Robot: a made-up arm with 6 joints. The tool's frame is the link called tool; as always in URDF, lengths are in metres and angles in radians. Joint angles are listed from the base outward.
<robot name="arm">
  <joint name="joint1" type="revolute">
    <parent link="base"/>
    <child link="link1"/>
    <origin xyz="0 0 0.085" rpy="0 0 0"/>
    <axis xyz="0 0 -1"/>
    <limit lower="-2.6" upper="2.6"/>
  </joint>
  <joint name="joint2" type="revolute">
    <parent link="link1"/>
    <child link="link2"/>
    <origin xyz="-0.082 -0.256 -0.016" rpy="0 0 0"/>
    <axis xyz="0 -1 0"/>
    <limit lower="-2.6" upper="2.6"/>
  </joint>
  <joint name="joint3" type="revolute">
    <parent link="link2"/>
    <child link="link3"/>
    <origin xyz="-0.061 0.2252 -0.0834" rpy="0 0 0"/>
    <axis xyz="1 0 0"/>
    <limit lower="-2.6" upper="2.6"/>
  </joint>
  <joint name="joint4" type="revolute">
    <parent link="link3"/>
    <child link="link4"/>
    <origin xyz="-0.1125 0.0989 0.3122" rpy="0 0 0"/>
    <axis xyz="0 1 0"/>
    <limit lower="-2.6" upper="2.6"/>
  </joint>
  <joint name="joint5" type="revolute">
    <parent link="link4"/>
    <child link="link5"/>
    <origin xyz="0.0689 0.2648 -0.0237" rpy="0 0 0"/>
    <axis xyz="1 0 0"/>
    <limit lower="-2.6" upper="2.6"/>
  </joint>
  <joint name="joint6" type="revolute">
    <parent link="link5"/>
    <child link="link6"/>
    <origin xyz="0.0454 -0.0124 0.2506" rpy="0 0 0"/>
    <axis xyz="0 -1 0"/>
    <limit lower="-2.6" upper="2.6"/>
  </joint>
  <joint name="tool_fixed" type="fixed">
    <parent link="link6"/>
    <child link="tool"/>
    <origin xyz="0.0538 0.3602 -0.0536" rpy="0 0 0"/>
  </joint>
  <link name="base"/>
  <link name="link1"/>
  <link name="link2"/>
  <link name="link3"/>
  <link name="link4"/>
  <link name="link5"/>
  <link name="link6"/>
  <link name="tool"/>
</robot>
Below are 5 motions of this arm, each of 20 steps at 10 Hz.
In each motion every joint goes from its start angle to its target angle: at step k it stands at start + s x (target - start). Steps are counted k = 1, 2, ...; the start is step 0. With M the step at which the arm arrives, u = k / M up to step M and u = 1 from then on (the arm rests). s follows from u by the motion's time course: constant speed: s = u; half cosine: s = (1 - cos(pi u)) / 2; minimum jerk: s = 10 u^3 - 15 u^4 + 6 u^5.
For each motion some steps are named. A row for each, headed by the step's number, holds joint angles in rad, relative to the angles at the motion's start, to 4 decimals.
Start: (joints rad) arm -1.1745 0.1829 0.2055 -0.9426 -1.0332 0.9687
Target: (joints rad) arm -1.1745 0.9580 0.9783 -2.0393 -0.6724 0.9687
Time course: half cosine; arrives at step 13
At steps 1, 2, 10, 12, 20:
1: 0.0000 0.0113 0.0112 -0.0159 0.0052 0.0000
2: 0.0000 0.0444 0.0443 -0.0628 0.0207 0.0000
10: 0.0000 0.6776 0.6756 -0.9588 0.3154 0.0000
12: 0.0000 0.7638 0.7616 -1.0808 0.3556 0.0000
20: 0.0000 0.7751 0.7728 -1.0967 0.3608 0.0000

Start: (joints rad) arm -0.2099 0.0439 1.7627 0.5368 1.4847 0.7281
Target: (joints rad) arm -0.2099 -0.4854 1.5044 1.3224 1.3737 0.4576
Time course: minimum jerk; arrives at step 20
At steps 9, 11, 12, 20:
9: 0.0000 -0.2154 -0.1051 0.3196 -0.0452 -0.1101
11: 0.0000 -0.3139 -0.1532 0.4660 -0.0658 -0.1604
12: 0.0000 -0.3613 -0.1763 0.5362 -0.0758 -0.1846
20: 0.0000 -0.5293 -0.2583 0.7856 -0.1110 -0.2705

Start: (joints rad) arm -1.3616 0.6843 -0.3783 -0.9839 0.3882 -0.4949
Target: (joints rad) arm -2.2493 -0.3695 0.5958 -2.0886 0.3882 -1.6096
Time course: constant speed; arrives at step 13
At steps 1, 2, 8, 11, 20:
1: -0.0683 -0.0811 0.0749 -0.0850 0.0000 -0.0857
2: -0.1366 -0.1621 0.1499 -0.1700 0.0000 -0.1715
8: -0.5463 -0.6485 0.5994 -0.6798 0.0000 -0.6860
11: -0.7511 -0.8917 0.8242 -0.9347 0.0000 -0.9432
20: -0.8877 -1.0538 0.9741 -1.1047 0.0000 -1.1147

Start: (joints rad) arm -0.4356 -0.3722 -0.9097 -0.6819 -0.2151 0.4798
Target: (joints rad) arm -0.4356 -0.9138 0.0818 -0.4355 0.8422 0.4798
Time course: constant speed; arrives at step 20
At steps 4, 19, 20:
4: 0.0000 -0.1083 0.1983 0.0493 0.2115 0.0000
19: 0.0000 -0.5145 0.9419 0.2341 1.0044 0.0000
20: 0.0000 -0.5416 0.9915 0.2464 1.0573 0.0000

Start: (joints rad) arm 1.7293 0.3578 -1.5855 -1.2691 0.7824 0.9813
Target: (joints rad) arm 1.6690 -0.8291 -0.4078 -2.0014 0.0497 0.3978
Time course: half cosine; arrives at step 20
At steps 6, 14, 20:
6: -0.0124 -0.2446 0.2427 -0.1509 -0.1510 -0.1203
14: -0.0479 -0.9423 0.9350 -0.5814 -0.5817 -0.4632
20: -0.0603 -1.1869 1.1777 -0.7323 -0.7327 -0.5835

